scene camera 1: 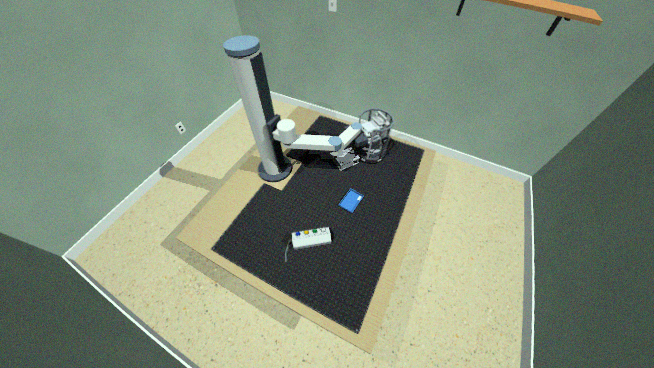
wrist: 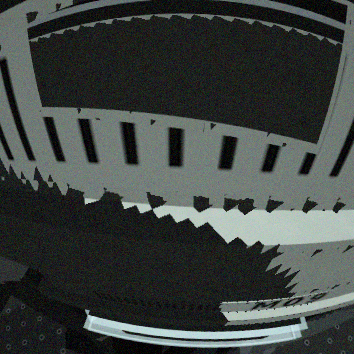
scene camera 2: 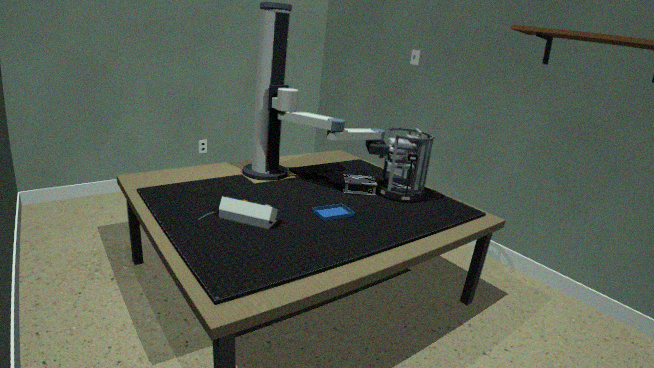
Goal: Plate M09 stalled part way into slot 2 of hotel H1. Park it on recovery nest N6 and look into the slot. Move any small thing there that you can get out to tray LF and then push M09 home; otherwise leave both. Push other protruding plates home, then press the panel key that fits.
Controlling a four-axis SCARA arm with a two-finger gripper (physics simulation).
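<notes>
Round plate rack [wrist: 26,290], white button box [scene camera 2: 236,210] in sight.
</notes>
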